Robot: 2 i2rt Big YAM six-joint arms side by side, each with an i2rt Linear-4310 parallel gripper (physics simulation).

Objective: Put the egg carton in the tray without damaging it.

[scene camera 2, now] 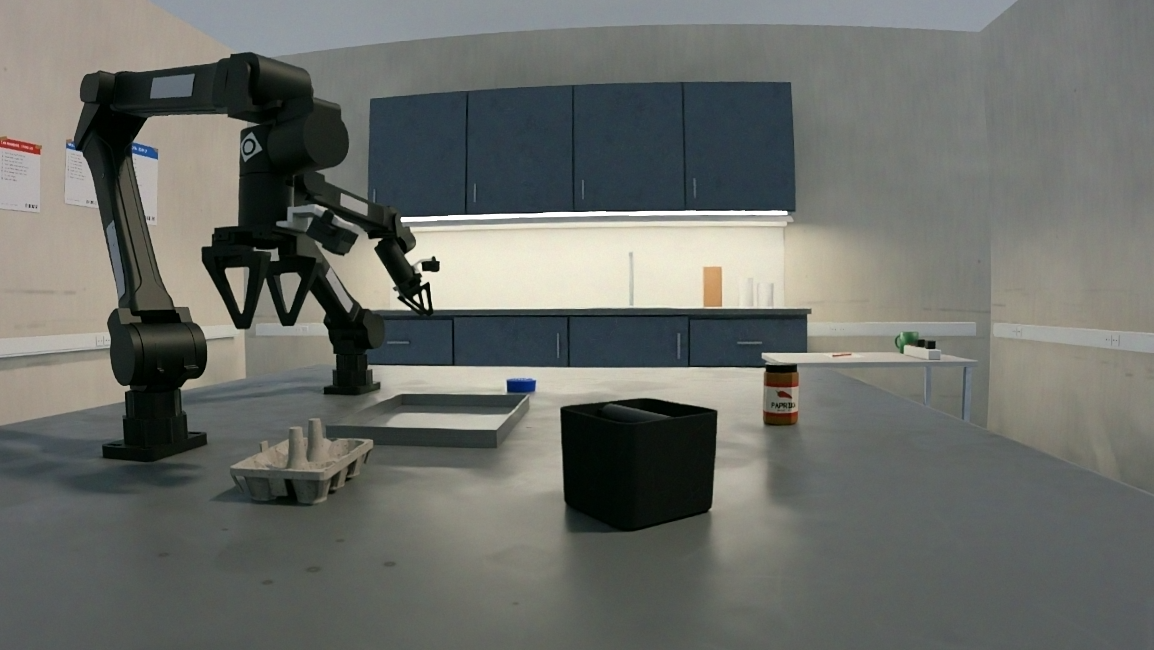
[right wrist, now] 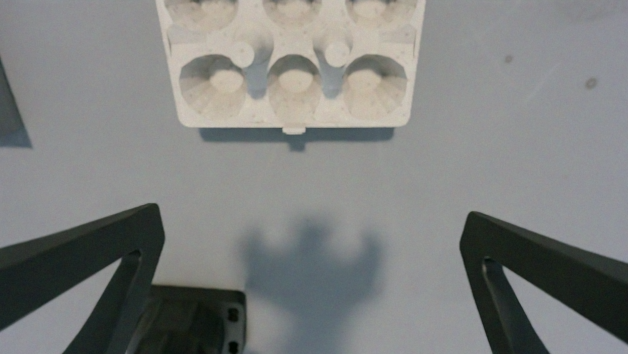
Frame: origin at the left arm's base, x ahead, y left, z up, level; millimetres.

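Seen in the pictures: left gripper, between the fingertips: [scene camera 2: 427, 314]; right gripper, between the fingertips: [scene camera 2: 266, 327] [right wrist: 313, 224]; left arm's base, origin of its link: [scene camera 2: 353, 391]; right arm's base, origin of its link: [scene camera 2: 156, 450] [right wrist: 188, 316].
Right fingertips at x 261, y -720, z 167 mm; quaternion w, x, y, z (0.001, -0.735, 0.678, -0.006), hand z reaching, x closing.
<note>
Pixels of each thing's middle, then the offset from my right fingertips to it. "spot": a spot on its surface instead.
- grey egg carton, middle of its body: [right wrist: 292, 45] [scene camera 2: 306, 454] 33 mm ahead, 16 mm left, 134 mm down
- grey tray, middle of its body: [scene camera 2: 440, 415] 56 mm ahead, 387 mm left, 154 mm down
- black square bin, middle of its body: [scene camera 2: 637, 458] 378 mm ahead, 0 mm left, 120 mm down
- dark item, a spot on its surface: [scene camera 2: 633, 413] spot: 374 mm ahead, 6 mm right, 77 mm down
- paprika jar, middle of its body: [scene camera 2: 780, 393] 589 mm ahead, 436 mm left, 120 mm down
- small blue object, middle of its body: [scene camera 2: 521, 384] 101 mm ahead, 792 mm left, 154 mm down
The grey egg carton [scene camera 2: 306, 482] [right wrist: 295, 80] stands open, cups upward, on the table at the lower left of the scene view; its cups look empty. The grey tray [scene camera 2: 419, 436] lies behind it and to its right, and a dark corner, apparently of the tray [right wrist: 7, 115], shows at the left edge of the right wrist view. My right gripper [scene camera 2: 265, 322] [right wrist: 313, 224] is open and empty, pointing down high above the table; the carton lies beyond its fingertips in the wrist view. My left gripper [scene camera 2: 423, 310] is open, raised at the back, away from carton and tray.
A black square bin [scene camera 2: 637, 472] with a dark item [scene camera 2: 633, 413] inside stands right of the tray. A paprika jar [scene camera 2: 780, 397] stands farther right. A small blue object [scene camera 2: 520, 385] lies behind the tray. The right arm's base [scene camera 2: 153, 436] stands behind and left of the carton.
</note>
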